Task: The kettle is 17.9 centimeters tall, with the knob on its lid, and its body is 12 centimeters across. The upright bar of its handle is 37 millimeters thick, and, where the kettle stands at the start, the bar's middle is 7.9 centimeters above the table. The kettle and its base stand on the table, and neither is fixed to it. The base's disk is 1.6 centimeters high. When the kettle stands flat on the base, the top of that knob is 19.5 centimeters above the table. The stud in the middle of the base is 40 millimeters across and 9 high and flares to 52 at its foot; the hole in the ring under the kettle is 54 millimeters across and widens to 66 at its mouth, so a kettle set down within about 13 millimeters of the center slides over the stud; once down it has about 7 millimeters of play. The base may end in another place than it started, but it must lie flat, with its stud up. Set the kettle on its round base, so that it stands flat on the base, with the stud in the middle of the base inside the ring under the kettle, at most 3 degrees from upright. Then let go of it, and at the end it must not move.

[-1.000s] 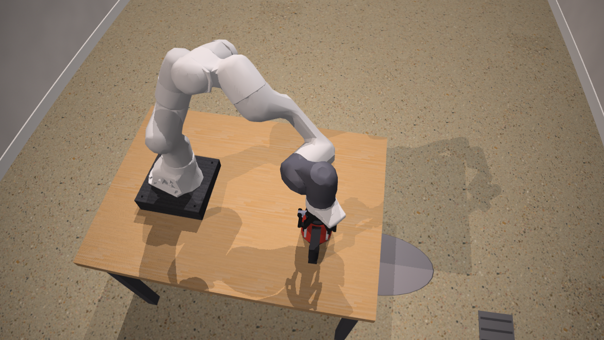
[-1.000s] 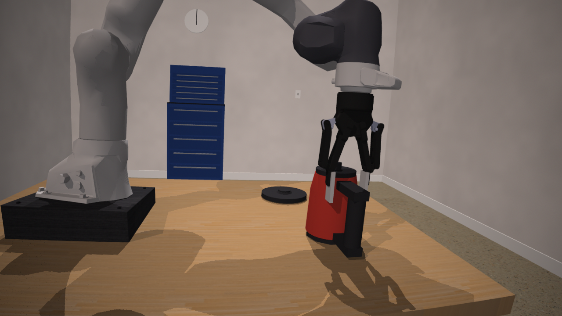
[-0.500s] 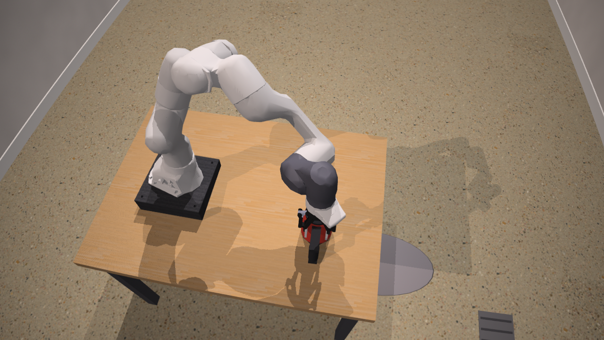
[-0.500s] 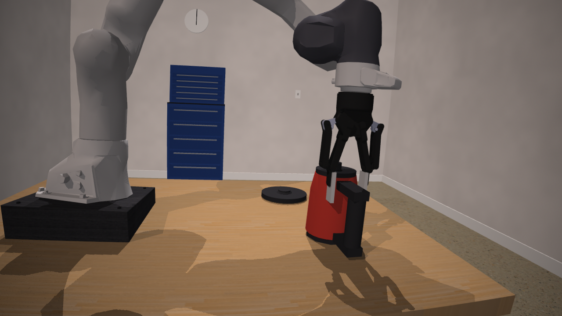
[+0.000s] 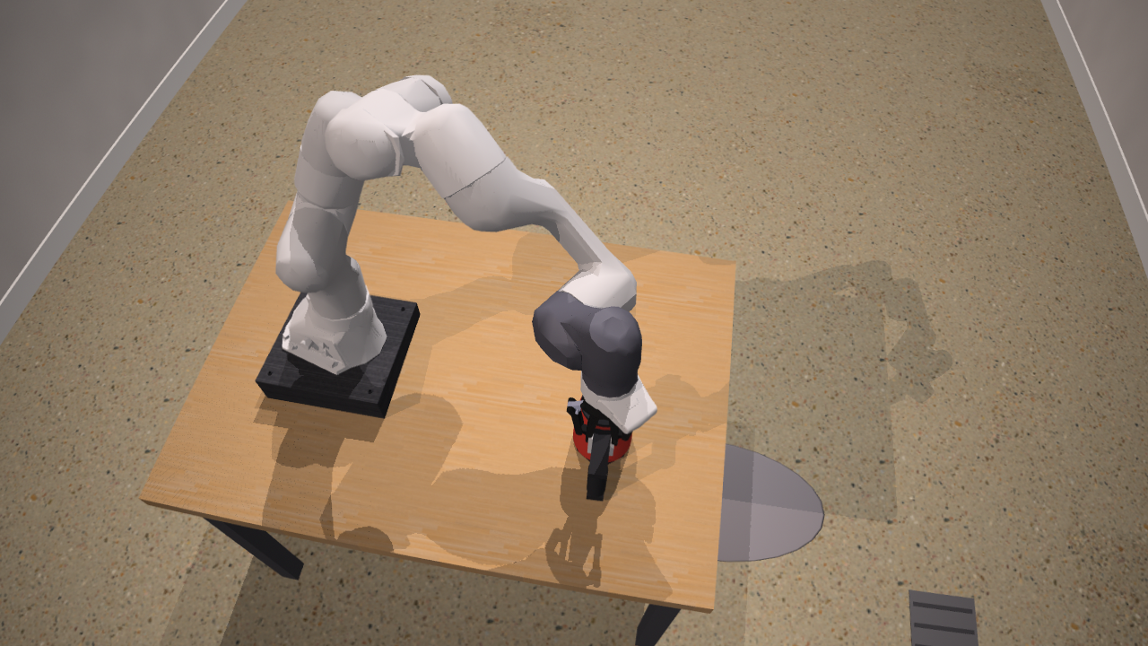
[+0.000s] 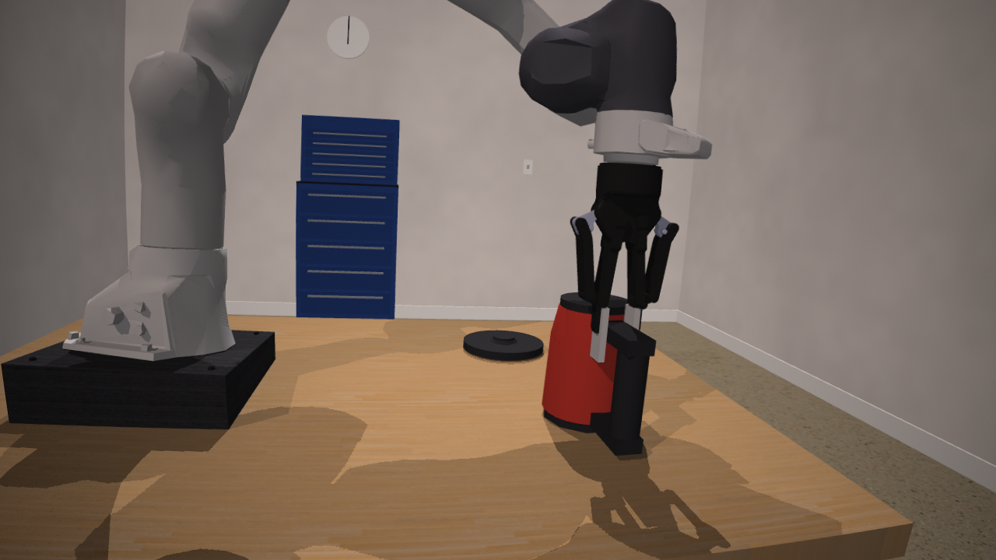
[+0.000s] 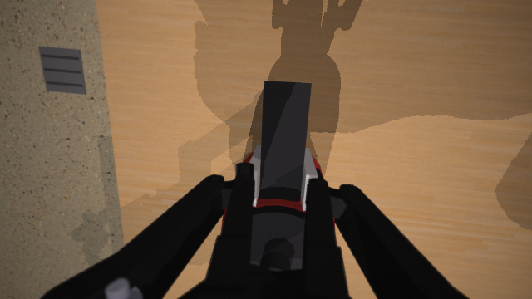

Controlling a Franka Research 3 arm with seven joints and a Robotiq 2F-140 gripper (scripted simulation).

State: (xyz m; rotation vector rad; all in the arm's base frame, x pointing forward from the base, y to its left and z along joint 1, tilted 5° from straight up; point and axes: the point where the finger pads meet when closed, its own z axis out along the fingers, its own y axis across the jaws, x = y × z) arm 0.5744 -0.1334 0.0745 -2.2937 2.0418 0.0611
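Now: hand 5 cm above the kettle and 3 cm to the right of it. From my hand the other things lie so: round black base: 37 cm to the left, 12 cm below, 9 cm behind.
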